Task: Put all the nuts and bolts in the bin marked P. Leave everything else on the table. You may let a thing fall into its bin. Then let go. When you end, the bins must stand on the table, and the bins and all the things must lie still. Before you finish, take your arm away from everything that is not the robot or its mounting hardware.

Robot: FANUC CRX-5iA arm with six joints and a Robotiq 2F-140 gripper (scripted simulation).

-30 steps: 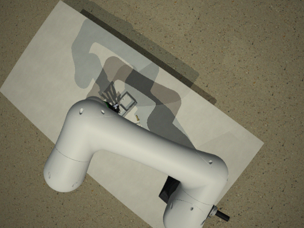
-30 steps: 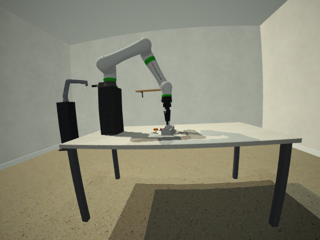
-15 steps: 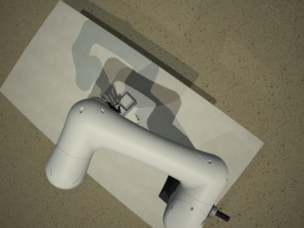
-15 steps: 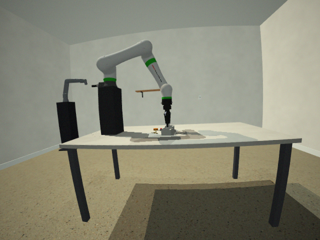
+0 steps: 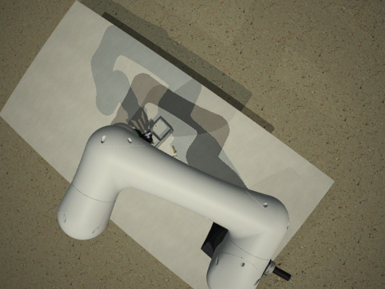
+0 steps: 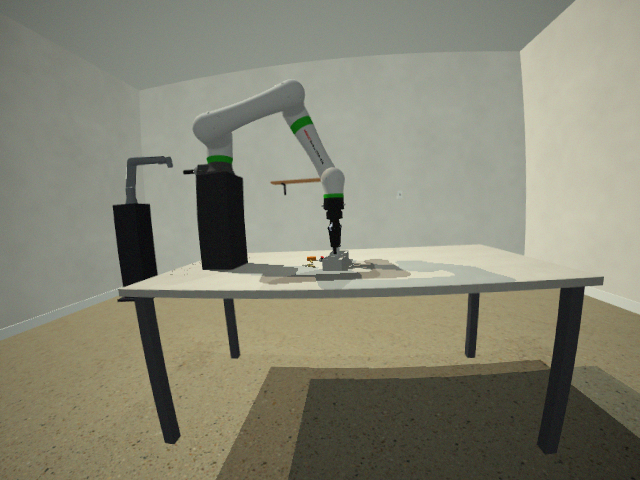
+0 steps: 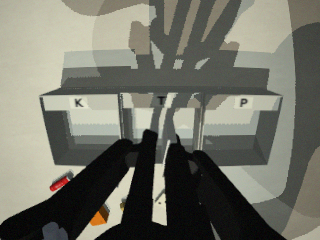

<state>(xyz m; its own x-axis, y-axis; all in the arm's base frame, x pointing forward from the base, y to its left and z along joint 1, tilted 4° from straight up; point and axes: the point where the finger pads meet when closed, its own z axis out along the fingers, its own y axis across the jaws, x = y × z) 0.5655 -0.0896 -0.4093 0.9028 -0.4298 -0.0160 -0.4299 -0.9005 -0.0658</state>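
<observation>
Right now the grey bin is 30 mm below my hand. Also, from my hand: white domino-like tile (140 mm behind, 20 mm to the left, 40 mm below); then black cylinder (70 mm behind, 110 mm to the left, 40 mm below); then red piece (60 mm behind, 170 mm to the left, 40 mm below).
</observation>
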